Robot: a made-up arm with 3 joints. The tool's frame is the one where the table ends.
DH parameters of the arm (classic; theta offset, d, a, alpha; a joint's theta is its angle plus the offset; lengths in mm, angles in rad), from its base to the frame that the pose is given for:
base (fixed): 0 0 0 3.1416
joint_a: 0 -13 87.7 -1.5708
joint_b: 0 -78.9 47.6 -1.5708
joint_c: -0.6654 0 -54.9 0
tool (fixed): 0.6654 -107.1 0 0
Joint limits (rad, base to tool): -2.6..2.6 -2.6..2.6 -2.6..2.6
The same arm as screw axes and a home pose.
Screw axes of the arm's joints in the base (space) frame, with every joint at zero. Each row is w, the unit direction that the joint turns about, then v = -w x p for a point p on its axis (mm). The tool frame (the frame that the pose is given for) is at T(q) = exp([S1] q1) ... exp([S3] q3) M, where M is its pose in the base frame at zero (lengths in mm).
S1: w 0 0 -1 v 0 0 0
S2: w 0 -1 0 v 13 0 -87.7
S3: w 0 0 1 v 78.9 -135.3 0
M =
1 0 0 92.1
0 1 0 112.8
0 0 1 -94.1
0 0 0 1
Joint limits (rad, base to tool): -2.6..2.6 -2.6..2.6 -2.6..2.6

